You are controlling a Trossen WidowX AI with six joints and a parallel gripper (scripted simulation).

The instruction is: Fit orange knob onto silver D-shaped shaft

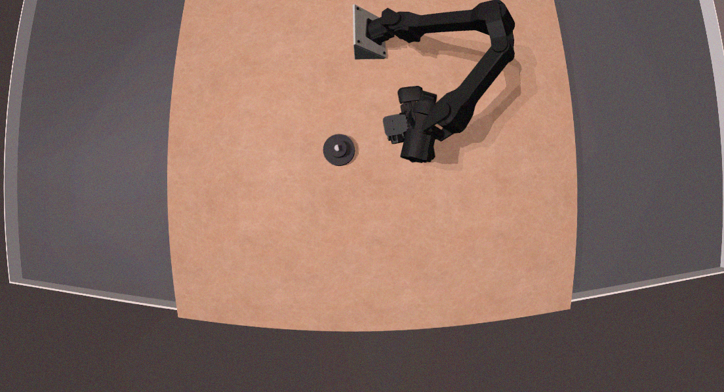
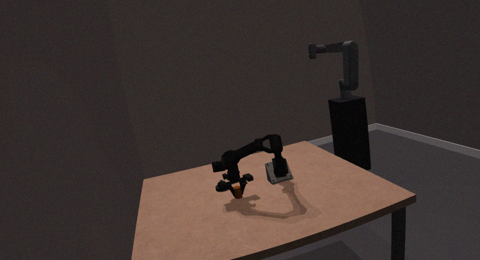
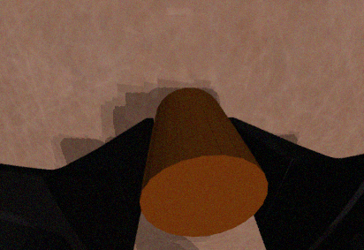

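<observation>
Right now the round black pedestal is 19 cm to the right of my gripper tip, 7 cm ahead of it and 2 cm above it. Also, from my gripper tip: orange knob (4 cm above).
</observation>
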